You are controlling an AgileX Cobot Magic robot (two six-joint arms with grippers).
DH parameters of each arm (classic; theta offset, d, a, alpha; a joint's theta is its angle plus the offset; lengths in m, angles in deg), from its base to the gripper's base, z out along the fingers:
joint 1: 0 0.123 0 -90
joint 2: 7.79 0 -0.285 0
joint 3: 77.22 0 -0.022 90
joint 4: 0 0.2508 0 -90
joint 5: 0 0 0.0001 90
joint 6: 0 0.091 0 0
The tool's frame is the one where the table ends.
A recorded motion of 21 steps. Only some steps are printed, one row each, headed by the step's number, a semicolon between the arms.
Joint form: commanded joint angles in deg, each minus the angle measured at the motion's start. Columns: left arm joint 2, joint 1, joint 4, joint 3, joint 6, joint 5; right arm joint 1, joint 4, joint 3, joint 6, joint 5, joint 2.
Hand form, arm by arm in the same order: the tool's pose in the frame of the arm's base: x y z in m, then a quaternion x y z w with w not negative. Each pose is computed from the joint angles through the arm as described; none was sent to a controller.
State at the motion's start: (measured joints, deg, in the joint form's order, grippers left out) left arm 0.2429 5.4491 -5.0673 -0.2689 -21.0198 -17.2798; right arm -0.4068 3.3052 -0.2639 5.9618 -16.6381 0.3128
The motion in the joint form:
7: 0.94 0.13 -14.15 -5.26 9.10 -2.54; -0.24 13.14 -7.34 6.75 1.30 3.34
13: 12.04 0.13 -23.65 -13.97 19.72 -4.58; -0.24 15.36 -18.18 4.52 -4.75 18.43
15: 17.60 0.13 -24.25 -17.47 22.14 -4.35; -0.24 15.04 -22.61 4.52 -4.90 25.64
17: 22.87 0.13 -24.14 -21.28 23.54 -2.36; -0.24 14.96 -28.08 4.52 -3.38 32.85
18: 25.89 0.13 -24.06 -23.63 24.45 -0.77; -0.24 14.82 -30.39 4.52 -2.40 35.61
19: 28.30 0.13 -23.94 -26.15 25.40 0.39; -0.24 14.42 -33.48 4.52 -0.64 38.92
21: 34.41 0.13 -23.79 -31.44 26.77 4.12; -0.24 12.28 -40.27 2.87 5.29 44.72
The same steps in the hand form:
7: 0.0410 0.0142 0.2724 -0.20277 0.47393 -0.15361 0.84302; 0.0481 -0.0073 0.2766 0.16835 0.52097 0.18217 0.81674
13: 0.0570 0.0219 0.3126 -0.22586 0.48041 -0.11988 0.83894; 0.0750 -0.0114 0.3309 0.18014 0.50725 0.16821 0.82580
15: 0.0710 0.0234 0.3258 -0.22273 0.50069 -0.10265 0.83016; 0.0964 -0.0116 0.3461 0.18219 0.52646 0.16227 0.81444
17: 0.0866 0.0234 0.3380 -0.21582 0.52807 -0.09397 0.81593; 0.1208 -0.0111 0.3623 0.18406 0.54971 0.16028 0.79890
18: 0.0964 0.0232 0.3448 -0.21015 0.54571 -0.08952 0.80624; 0.1310 -0.0107 0.3684 0.18365 0.55997 0.15959 0.79198
19: 0.1039 0.0230 0.3537 -0.20320 0.55489 -0.08483 0.80225; 0.1437 -0.0098 0.3762 0.18101 0.57441 0.15845 0.78242
21: 0.1259 0.0223 0.3675 -0.19155 0.58847 -0.08159 0.78126; 0.1674 -0.0067 0.3921 0.15576 0.61382 0.14104 0.76097

